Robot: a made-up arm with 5 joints.
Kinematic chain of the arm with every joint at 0, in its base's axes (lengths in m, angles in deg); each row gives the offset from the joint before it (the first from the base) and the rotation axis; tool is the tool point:
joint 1: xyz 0 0 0.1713 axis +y
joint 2: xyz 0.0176 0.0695 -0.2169 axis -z
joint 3: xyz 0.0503 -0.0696 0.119 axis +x
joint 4: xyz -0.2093 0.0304 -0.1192 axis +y
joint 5: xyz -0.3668 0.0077 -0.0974 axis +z
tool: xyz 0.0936 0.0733 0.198
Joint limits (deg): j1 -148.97..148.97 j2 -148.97..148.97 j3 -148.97..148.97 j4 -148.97..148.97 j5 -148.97..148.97
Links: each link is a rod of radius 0.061 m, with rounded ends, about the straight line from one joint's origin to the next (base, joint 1, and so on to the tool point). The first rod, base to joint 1, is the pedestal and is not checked.
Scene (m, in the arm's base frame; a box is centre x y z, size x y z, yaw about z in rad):
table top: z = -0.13
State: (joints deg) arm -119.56 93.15 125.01 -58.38 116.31
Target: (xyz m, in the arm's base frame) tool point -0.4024 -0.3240 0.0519
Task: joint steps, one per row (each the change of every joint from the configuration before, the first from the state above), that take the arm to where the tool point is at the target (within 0.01 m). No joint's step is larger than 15 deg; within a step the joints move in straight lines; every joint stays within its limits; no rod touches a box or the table.
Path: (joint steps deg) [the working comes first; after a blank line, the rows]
Joints at the target: -53.53 -44.45 148.97 -42.34 71.57
Straight joint move there: touches the table top.

1: 14.50 -11.30 2.99 1.10 -1.05
2: 14.49 -11.29 3.00 1.10 -1.05
3: 14.50 -11.30 3.00 1.09 -1.05
4: 14.49 -11.30 2.99 1.10 -1.04
5: 14.50 -11.29 2.99 1.10 -1.05
6: 14.49 -11.30 3.00 1.10 -1.05
7: 14.50 -11.29 3.00 1.09 -1.05
8: 14.49 -11.30 2.99 1.10 -1.05
9: -12.48 -11.81 0.00 1.82 -9.09
10: -12.49 -11.81 0.00 1.81 -9.08
11: -12.48 -11.80 0.00 1.81 -9.09
12: -12.48 -11.81 0.00 1.82 -9.09

